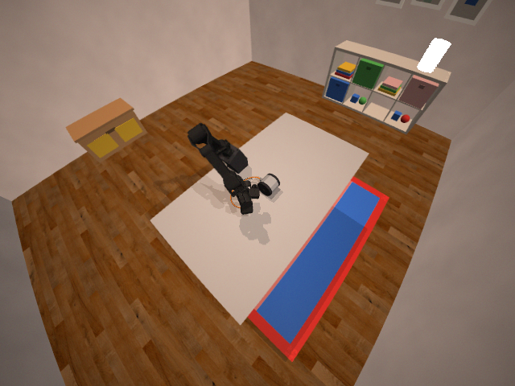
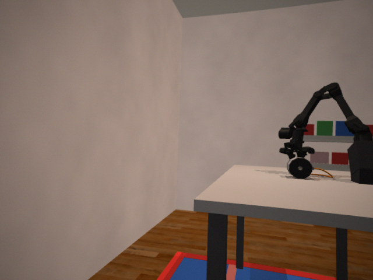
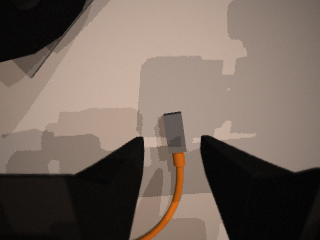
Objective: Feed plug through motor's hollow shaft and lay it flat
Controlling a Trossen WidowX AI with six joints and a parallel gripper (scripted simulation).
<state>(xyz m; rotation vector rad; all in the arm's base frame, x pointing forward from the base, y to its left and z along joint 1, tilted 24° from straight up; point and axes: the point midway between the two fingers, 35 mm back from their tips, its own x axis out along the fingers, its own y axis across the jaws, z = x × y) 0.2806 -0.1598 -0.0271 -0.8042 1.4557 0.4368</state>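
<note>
The grey plug lies 8 cm below my hand.
</note>
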